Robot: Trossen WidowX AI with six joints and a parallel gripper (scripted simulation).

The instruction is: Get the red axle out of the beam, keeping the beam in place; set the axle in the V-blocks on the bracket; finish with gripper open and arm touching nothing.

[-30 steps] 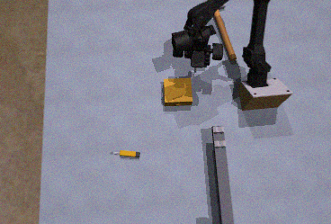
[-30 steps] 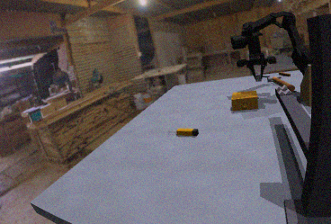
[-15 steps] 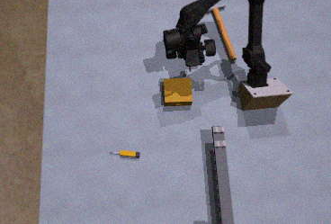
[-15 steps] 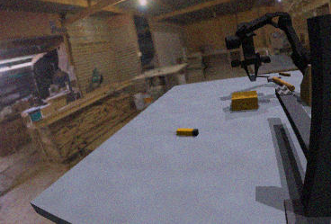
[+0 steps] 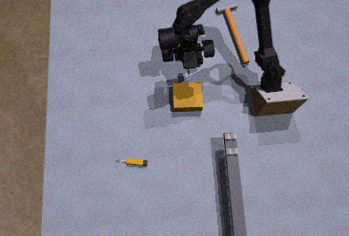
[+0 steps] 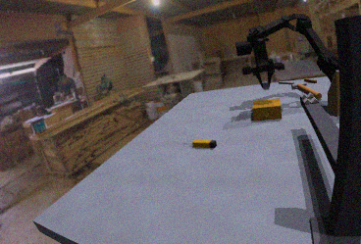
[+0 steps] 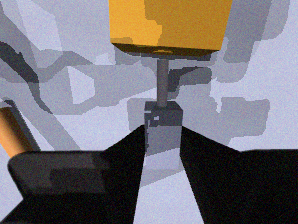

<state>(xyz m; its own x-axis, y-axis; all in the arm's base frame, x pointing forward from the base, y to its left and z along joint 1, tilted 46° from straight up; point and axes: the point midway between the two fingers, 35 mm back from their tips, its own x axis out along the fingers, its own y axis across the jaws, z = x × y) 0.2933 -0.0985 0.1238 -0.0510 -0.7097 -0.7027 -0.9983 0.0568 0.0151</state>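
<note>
Now: the orange block 120 mm to the left of my gripper tip, 60 mm below it and 10 mm ahead of it. From my gripper tip the other things lie so: yellow tool (340 mm to the left, 250 mm ahead, 80 mm below); grey block (20 mm to the left, 10 mm above).
</note>
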